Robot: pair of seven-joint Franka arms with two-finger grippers.
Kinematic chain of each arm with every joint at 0, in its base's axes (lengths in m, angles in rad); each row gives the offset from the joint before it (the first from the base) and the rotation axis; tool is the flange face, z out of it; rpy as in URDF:
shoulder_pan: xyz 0 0 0.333 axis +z
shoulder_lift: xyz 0 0 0 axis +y
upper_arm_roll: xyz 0 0 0.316 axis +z
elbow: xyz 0.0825 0 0 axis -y
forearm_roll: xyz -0.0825 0 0.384 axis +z
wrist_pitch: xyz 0 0 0 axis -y
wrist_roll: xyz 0.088 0 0 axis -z
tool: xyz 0 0 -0.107 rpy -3.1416 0 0
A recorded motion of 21 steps. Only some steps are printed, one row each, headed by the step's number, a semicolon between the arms.
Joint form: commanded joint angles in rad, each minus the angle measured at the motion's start. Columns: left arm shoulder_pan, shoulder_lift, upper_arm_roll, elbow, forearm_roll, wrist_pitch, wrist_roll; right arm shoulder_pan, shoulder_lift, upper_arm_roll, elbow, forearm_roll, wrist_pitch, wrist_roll.
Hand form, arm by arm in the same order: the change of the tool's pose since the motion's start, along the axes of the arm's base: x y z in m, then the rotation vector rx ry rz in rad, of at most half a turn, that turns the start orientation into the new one. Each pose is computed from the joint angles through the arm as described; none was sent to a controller.
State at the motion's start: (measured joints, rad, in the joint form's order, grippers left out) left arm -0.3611 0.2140 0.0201 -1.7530 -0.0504 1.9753 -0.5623; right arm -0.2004 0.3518 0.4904 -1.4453 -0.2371 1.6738 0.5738
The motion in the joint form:
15: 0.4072 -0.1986 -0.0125 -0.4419 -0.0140 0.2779 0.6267; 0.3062 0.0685 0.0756 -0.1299 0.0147 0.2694 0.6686
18: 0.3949 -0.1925 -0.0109 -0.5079 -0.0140 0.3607 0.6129; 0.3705 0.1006 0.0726 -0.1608 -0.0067 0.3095 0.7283
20: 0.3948 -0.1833 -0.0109 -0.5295 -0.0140 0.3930 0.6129; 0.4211 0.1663 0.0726 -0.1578 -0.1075 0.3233 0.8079
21: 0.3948 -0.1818 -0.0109 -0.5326 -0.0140 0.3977 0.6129; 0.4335 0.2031 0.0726 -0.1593 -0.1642 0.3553 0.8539
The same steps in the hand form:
15: -0.0490 0.2391 -0.0644 -0.0005 -0.0616 -0.2103; -0.0789 0.2434 -0.0713 0.1041 -0.0711 -0.2640
18: -0.0584 0.2336 -0.0893 0.0039 -0.0709 -0.2032; -0.1021 0.2787 -0.1015 0.0915 -0.0585 -0.2478
20: -0.0613 0.2337 -0.1005 0.0056 -0.0721 -0.2018; -0.1135 0.3032 -0.1384 0.0315 -0.0815 -0.2319
21: -0.0618 0.2338 -0.1022 0.0058 -0.0722 -0.2015; -0.1138 0.3105 -0.1585 0.0184 -0.1076 -0.2362

